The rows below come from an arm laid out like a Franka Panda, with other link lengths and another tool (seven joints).
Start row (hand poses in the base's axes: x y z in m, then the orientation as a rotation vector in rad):
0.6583, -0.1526, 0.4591, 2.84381, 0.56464, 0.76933
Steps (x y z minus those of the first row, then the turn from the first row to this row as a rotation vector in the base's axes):
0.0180, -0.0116, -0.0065, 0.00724, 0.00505, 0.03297
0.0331, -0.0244, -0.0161, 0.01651, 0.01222, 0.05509
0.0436, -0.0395, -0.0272, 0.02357, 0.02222, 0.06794
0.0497, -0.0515, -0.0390, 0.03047, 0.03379, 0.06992
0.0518, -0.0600, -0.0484, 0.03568, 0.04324, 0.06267
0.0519, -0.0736, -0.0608, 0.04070, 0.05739, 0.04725
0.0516, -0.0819, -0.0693, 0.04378, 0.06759, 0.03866
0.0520, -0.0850, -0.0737, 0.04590, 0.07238, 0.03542
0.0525, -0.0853, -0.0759, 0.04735, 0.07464, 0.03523
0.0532, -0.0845, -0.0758, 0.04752, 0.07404, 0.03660
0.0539, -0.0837, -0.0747, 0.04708, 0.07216, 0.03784
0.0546, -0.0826, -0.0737, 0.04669, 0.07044, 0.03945
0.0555, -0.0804, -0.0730, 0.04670, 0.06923, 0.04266
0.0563, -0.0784, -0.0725, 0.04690, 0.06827, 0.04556
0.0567, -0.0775, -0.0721, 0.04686, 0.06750, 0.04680
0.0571, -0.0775, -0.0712, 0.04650, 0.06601, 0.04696
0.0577, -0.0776, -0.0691, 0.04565, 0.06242, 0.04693
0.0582, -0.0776, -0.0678, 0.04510, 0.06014, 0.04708
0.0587, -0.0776, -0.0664, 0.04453, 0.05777, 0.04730
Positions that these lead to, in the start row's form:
0.6763, -0.1642, 0.4526, 2.85065, 0.61216, 0.77134
0.6914, -0.1770, 0.4430, 2.86094, 0.64385, 0.76954
0.7019, -0.1921, 0.4319, 2.87146, 0.66285, 0.76111
0.7080, -0.2041, 0.4201, 2.88378, 0.66603, 0.74861
0.7101, -0.2126, 0.4107, 2.89437, 0.65551, 0.73675
0.7102, -0.2262, 0.3983, 2.90792, 0.63344, 0.71679
0.7099, -0.2345, 0.3898, 2.91680, 0.62134, 0.70247
0.7103, -0.2376, 0.3854, 2.92148, 0.61669, 0.69617
0.7108, -0.2379, 0.3832, 2.92399, 0.61639, 0.69362
0.7115, -0.2371, 0.3833, 2.92373, 0.61832, 0.69477
0.7122, -0.2363, 0.3844, 2.92226, 0.62001, 0.69743
0.7129, -0.2352, 0.3854, 2.92088, 0.62227, 0.69995
0.7138, -0.2330, 0.3861, 2.91999, 0.62690, 0.70218
0.7146, -0.2310, 0.3866, 2.91942, 0.63107, 0.70409
0.7150, -0.2301, 0.3870, 2.91888, 0.63282, 0.70536
0.7154, -0.2301, 0.3879, 2.91777, 0.63294, 0.70733
0.7160, -0.2302, 0.3900, 2.91513, 0.63259, 0.71202
0.7165, -0.2302, 0.3913, 2.91343, 0.63262, 0.71501
0.7170, -0.2302, 0.3927, 2.91165, 0.63274, 0.71813

